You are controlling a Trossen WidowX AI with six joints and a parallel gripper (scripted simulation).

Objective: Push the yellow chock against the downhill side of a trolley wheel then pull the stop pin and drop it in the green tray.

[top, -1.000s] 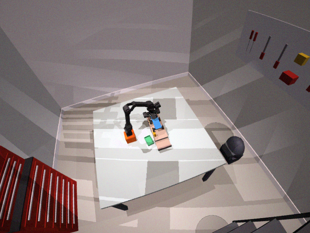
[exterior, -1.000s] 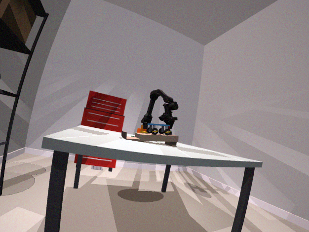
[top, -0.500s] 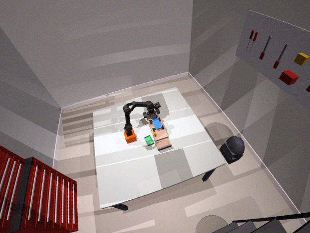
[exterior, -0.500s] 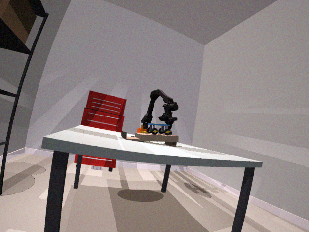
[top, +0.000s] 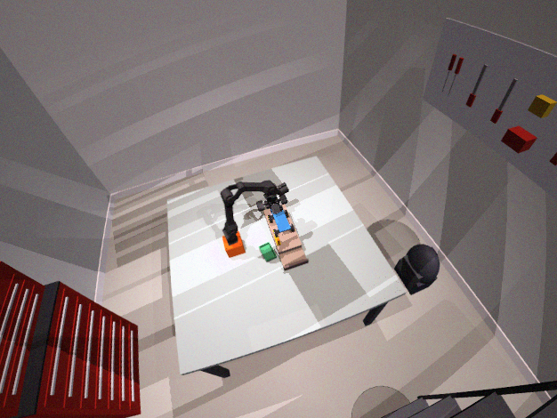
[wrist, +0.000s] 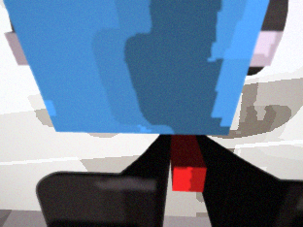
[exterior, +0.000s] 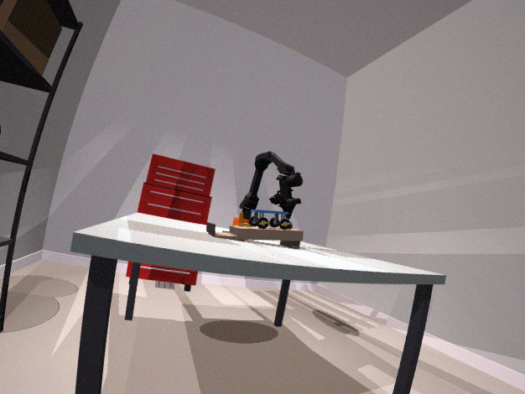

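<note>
Right now the green tray is 22 cm to the right of my gripper tip, 15 cm below it and 13 cm behind it. Round my gripper tip: blue-topped trolley (11 cm to the right, 3 cm below, 1 cm ahead); then tan ramp (12 cm to the right, 9 cm below, 1 cm ahead); then red-headed stop pin (right at my gripper tip).
</note>
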